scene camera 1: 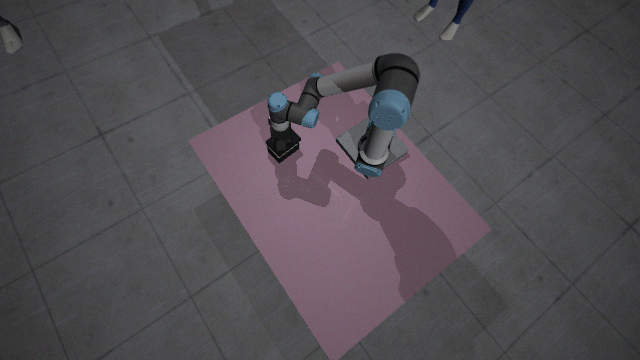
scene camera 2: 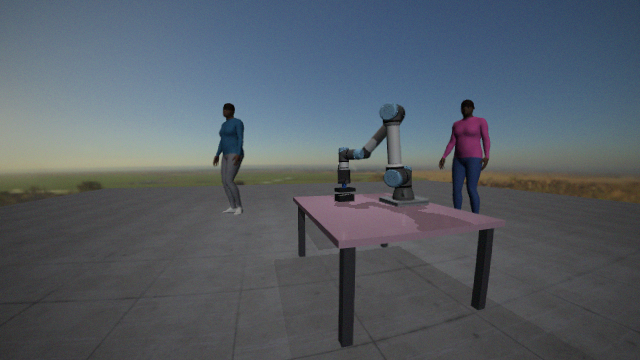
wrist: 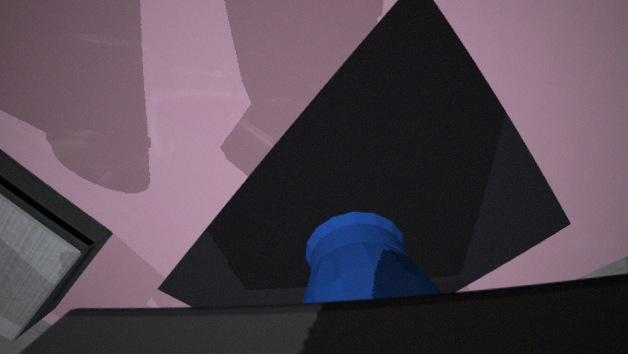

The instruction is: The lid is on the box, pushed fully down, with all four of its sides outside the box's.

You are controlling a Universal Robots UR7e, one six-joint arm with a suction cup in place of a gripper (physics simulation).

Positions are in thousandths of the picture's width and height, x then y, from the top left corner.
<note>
In view: the suction cup (wrist: 566, 725) and a black lid (wrist: 650, 363).
</note>
